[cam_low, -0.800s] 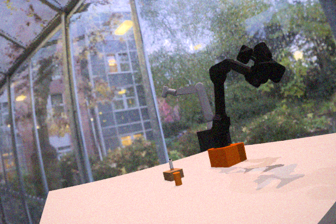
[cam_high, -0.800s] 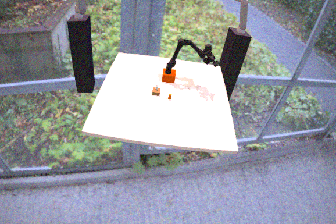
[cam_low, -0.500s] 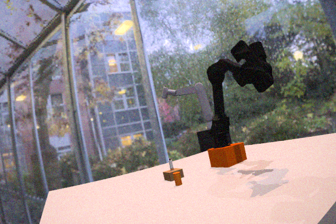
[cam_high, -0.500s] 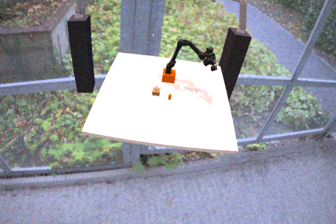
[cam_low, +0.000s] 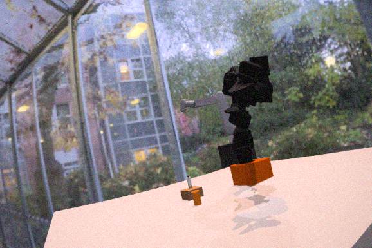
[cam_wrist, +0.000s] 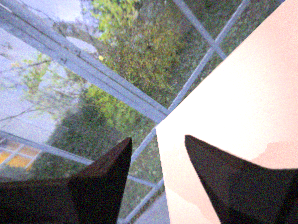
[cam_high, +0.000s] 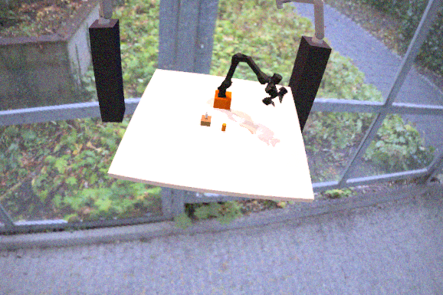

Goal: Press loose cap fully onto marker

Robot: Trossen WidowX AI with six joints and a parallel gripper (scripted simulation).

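The orange cap is 32 cm to the right of my gripper tip, 28 cm below it and 8 cm behind it. Also, from my gripper tip: brown holder block (44 cm to the right, 28 cm below, 15 cm behind).
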